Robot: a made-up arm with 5 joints.
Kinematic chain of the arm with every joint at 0, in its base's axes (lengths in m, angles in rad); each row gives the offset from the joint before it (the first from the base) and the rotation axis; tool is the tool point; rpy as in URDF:
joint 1: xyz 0 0 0.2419 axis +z
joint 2: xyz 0 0 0 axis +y
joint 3: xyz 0.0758 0 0.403 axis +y
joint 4: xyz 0.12 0 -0.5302 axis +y
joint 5: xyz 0.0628 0 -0.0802 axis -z
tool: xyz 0 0 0 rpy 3.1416 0 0
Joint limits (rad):
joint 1: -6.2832..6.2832
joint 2: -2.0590..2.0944
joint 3: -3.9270..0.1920
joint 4: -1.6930..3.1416
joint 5: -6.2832..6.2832
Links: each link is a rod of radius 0.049 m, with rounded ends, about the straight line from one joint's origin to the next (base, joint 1, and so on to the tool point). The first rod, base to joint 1, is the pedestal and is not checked.
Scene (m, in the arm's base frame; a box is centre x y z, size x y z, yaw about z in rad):
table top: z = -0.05
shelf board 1: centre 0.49 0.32 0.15 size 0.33 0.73 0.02 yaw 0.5
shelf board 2: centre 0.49 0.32 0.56 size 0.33 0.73 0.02 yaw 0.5
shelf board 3: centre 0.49 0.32 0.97 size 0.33 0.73 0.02 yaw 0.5
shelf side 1: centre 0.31 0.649 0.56 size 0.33 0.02 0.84 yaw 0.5
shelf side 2: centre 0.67 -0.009 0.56 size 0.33 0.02 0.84 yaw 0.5
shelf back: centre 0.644 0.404 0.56 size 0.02 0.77 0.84 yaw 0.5
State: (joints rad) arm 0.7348 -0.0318 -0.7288 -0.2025 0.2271
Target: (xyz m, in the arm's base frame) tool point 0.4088 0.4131 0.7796
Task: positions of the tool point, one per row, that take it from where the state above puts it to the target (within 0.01 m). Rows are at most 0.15 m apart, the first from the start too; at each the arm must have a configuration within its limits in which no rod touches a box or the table.
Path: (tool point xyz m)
1: 0.3530 0.3728 0.3808
2: 0.2586 0.3195 0.3803
3: 0.1803 0.2620 0.3516
4: 0.2002 0.2989 0.4908
5: 0.2014 0.3088 0.6361
6: 0.1843 0.2905 0.7796
7: 0.2857 0.3586 0.7948
8: 0.4088 0.4131 0.7796

